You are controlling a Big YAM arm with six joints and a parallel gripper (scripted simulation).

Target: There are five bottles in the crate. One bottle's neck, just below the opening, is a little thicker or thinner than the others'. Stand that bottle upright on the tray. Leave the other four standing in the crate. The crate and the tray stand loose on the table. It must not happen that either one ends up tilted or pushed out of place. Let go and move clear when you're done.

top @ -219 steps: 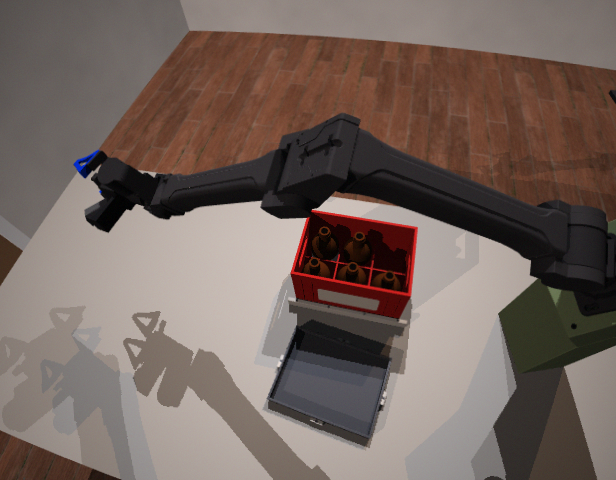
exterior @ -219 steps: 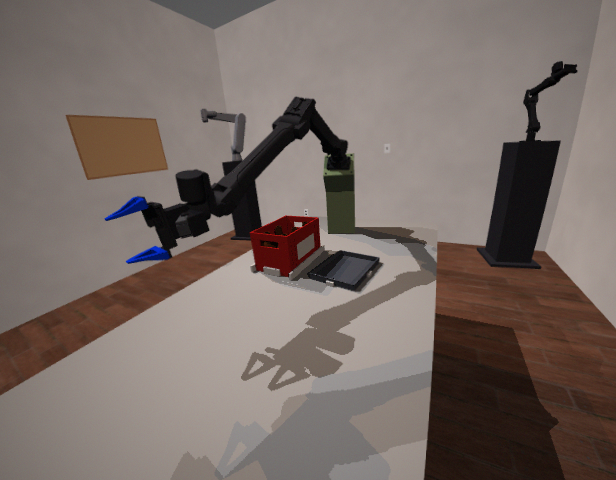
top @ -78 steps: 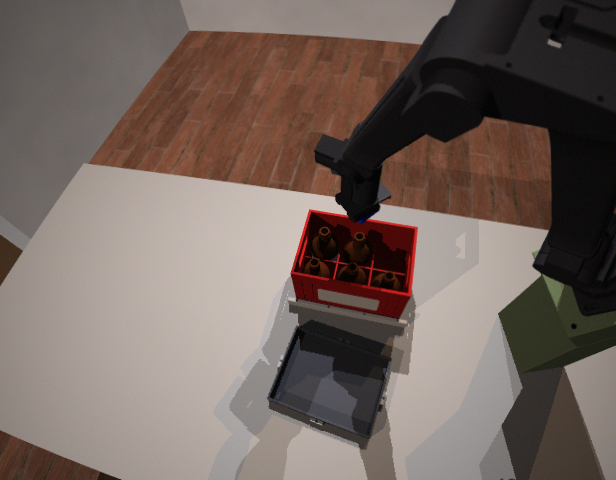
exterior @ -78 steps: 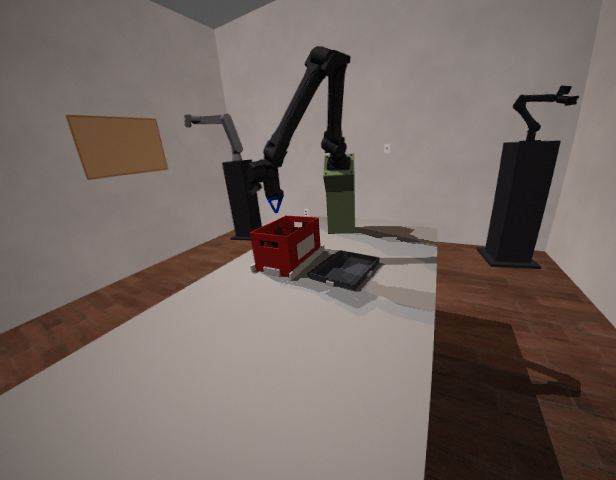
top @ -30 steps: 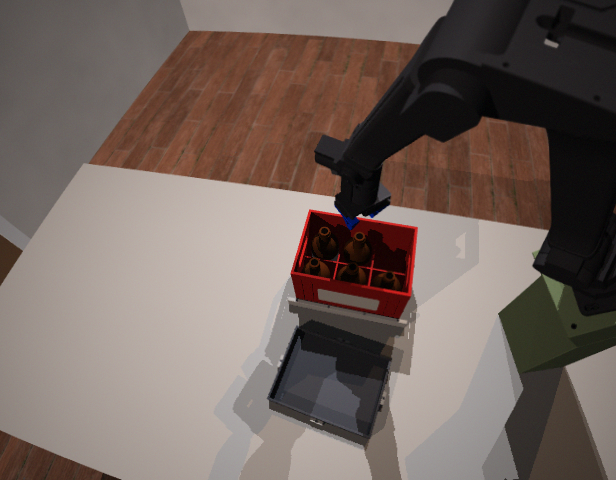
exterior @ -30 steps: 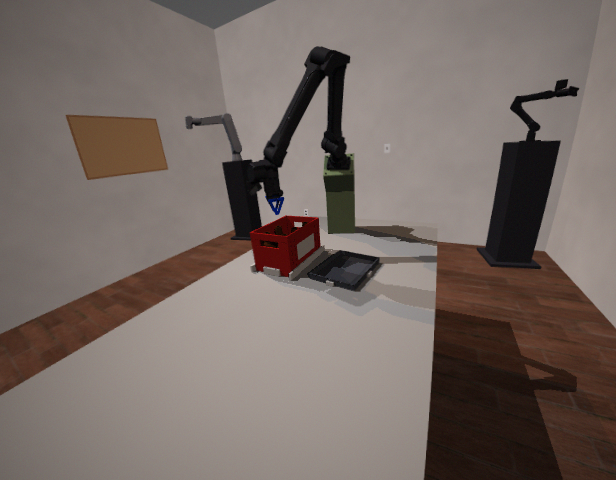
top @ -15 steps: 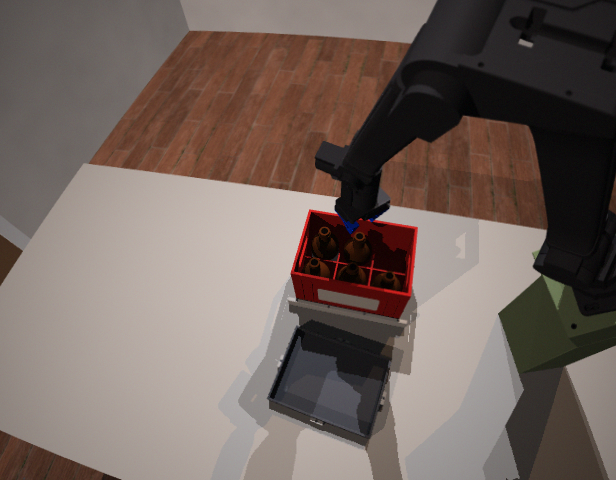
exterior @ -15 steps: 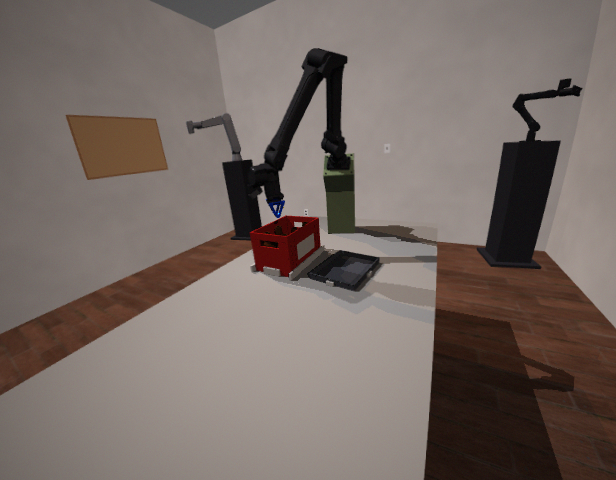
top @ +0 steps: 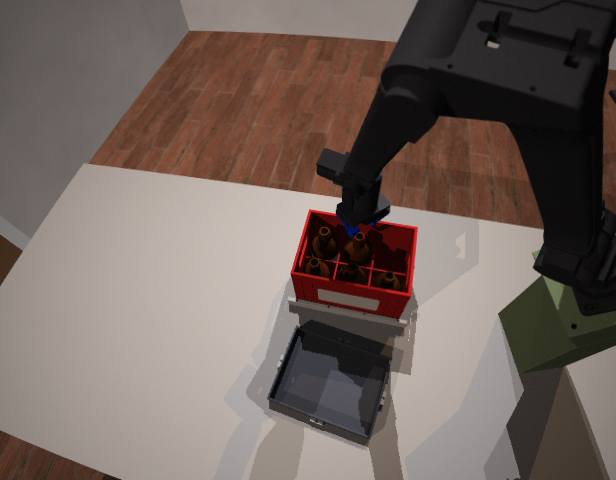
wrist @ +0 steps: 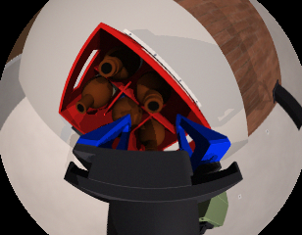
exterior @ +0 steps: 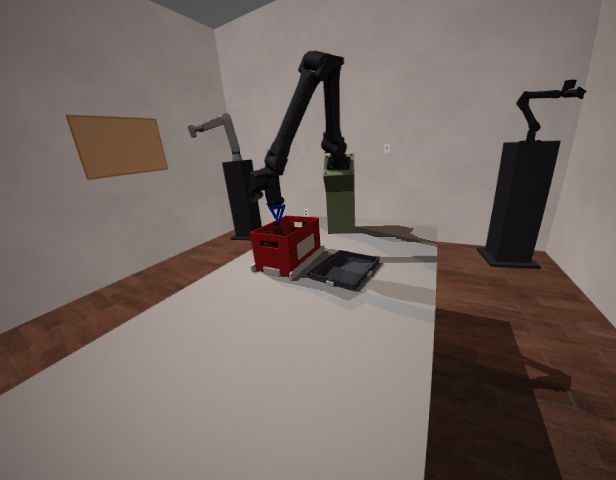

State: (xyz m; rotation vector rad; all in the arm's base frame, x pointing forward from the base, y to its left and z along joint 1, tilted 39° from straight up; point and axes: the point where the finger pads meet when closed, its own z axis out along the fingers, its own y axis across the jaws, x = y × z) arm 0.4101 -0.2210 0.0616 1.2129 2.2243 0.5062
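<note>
The crate is 1 cm ahead of my hand, 4 cm to the left of it and 12 cm below it. The rest, counted from my hand: dark grey tray (7 cm ahead, 31 cm to the left, 19 cm below); brown bottle (11 cm ahead, 7 cm to the left, 11 cm below).
</note>
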